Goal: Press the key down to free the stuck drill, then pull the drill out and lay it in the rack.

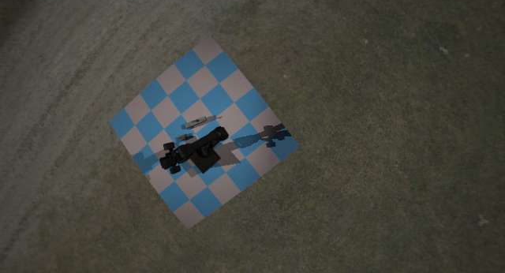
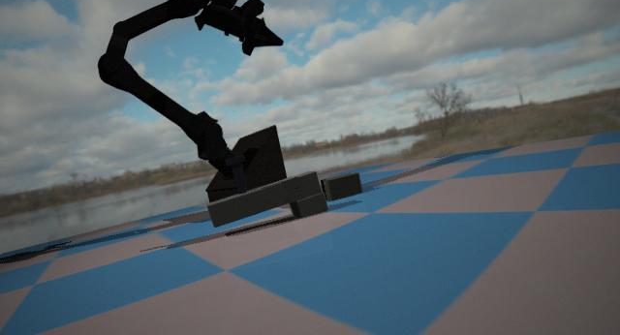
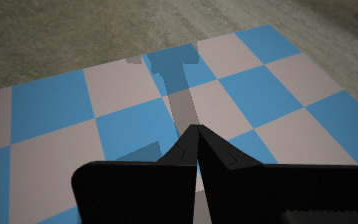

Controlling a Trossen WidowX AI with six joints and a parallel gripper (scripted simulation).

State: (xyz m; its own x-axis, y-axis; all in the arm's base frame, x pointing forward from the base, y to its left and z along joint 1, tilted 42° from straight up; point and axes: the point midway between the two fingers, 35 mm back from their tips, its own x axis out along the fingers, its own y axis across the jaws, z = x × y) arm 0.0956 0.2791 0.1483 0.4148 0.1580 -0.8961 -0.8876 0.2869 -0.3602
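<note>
Right now the small dark blue key is 13 cm ahead of my gripper tip, 25 cm to the right of it and 29 cm below it. Also, from my gripper tip: yellow drill 15 cm ahead, 19 cm to the right, 33 cm below; then long grey housing 14 cm ahead, 21 cm to the right, 34 cm below.
</note>
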